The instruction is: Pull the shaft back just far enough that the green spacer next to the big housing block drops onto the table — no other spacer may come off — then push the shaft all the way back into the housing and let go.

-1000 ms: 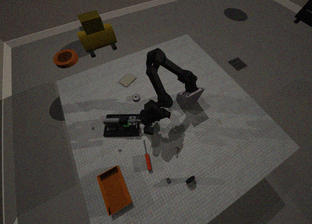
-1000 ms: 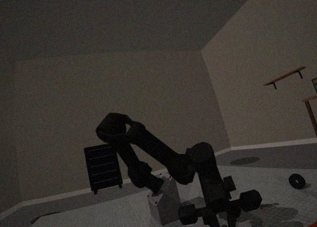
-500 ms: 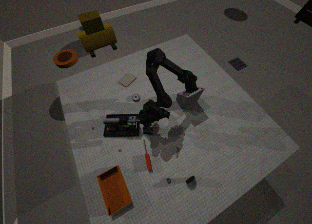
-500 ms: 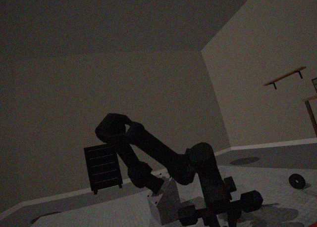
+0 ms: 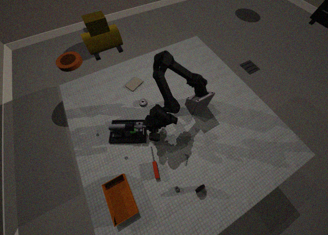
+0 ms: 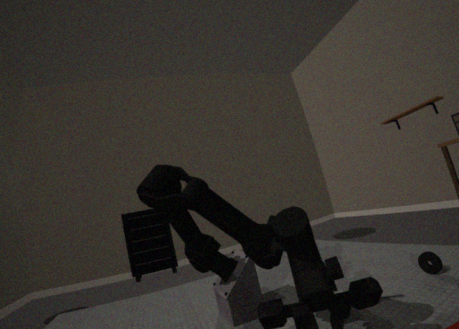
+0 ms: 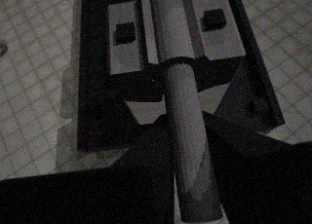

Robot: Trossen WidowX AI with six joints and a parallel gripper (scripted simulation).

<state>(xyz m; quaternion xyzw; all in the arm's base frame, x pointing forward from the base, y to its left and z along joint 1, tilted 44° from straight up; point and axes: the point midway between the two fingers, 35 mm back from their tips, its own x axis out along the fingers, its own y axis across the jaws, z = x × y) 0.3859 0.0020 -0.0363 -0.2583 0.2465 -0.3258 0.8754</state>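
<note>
Now: gripper tip 80 mm short of the dark spacer, 40 mm to the left of it and 20 mm below it. Round my gripper tip: green spacer 80 mm ahead, 40 mm to the right, 40 mm below; then grey shaft 40 mm ahead, 20 mm to the right, 20 mm above; then orange tray 270 mm to the left, 270 mm ahead, 50 mm below.
</note>
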